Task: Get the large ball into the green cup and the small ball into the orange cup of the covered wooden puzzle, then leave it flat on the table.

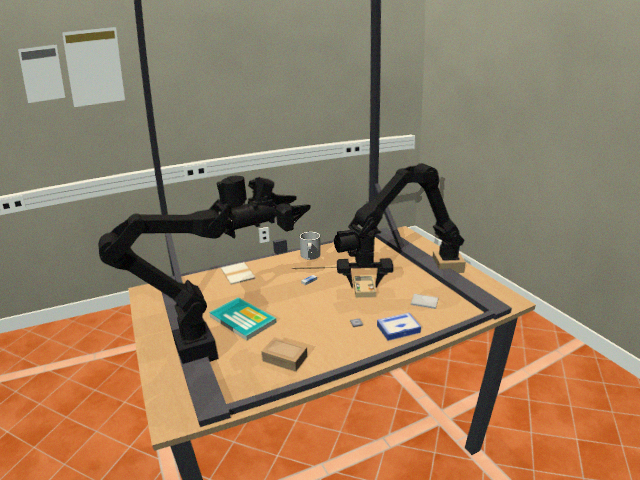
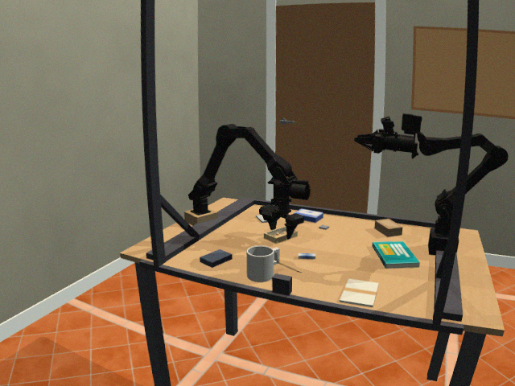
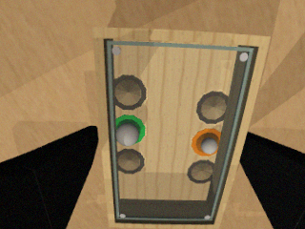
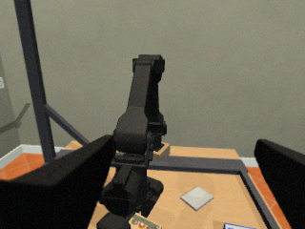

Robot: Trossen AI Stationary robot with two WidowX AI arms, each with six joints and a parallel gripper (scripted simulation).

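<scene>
Now: left hand 3 cm above the covered wooden puzzle. Also, from my left hand: notepad: 34 cm to the right, 33 cm behind, 4 cm below; then grey square: 15 cm ahead, 14 cm to the right, 4 cm below.
</scene>
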